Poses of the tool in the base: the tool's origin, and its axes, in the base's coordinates. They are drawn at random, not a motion.
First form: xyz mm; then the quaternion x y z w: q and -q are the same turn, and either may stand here.
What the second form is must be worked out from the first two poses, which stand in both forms.
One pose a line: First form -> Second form
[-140, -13, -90, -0.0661, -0.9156, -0.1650, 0.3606] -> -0.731, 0.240, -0.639, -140; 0.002, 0.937, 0.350, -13; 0.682, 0.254, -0.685, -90; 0, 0, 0, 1
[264, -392, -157, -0.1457, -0.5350, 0.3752, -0.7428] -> 0.146, 0.713, 0.685, 264; -0.402, 0.676, -0.618, -392; -0.904, -0.185, 0.385, -157; 0, 0, 0, 1
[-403, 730, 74, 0.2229, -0.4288, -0.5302, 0.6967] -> 0.070, 0.548, -0.834, -403; -0.930, 0.338, 0.144, 730; 0.361, 0.765, 0.533, 74; 0, 0, 0, 1
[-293, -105, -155, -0.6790, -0.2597, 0.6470, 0.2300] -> 0.028, 0.055, -0.998, -293; 0.650, -0.759, -0.024, -105; -0.759, -0.648, -0.057, -155; 0, 0, 0, 1
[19, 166, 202, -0.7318, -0.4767, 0.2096, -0.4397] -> 0.458, 0.882, 0.112, 19; 0.513, -0.159, -0.843, 166; -0.726, 0.444, -0.525, 202; 0, 0, 0, 1
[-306, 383, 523, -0.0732, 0.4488, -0.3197, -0.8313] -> 0.393, -0.597, -0.699, -306; 0.466, 0.785, -0.409, 383; 0.793, -0.165, 0.586, 523; 0, 0, 0, 1
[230, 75, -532, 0.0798, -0.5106, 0.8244, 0.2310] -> -0.881, -0.462, -0.104, 230; 0.299, -0.372, -0.879, 75; 0.367, -0.805, 0.466, -532; 0, 0, 0, 1
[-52, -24, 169, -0.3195, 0.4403, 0.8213, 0.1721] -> -0.737, -0.564, -0.373, -52; 0.001, -0.553, 0.833, -24; -0.676, 0.613, 0.408, 169; 0, 0, 0, 1
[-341, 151, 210, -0.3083, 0.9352, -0.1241, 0.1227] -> -0.780, -0.546, 0.306, -341; -0.607, 0.779, -0.156, 151; -0.153, -0.308, -0.939, 210; 0, 0, 0, 1
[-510, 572, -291, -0.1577, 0.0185, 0.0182, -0.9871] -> 0.999, 0.030, -0.042, -510; -0.042, 0.950, -0.311, 572; 0.031, 0.312, 0.950, -291; 0, 0, 0, 1
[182, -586, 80, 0.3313, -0.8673, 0.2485, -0.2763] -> -0.628, -0.437, 0.644, 182; -0.712, 0.657, -0.248, -586; -0.315, -0.614, -0.724, 80; 0, 0, 0, 1
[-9, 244, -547, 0.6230, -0.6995, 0.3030, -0.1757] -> -0.162, -0.765, 0.623, -9; -0.978, 0.040, -0.205, 244; 0.132, -0.643, -0.755, -547; 0, 0, 0, 1
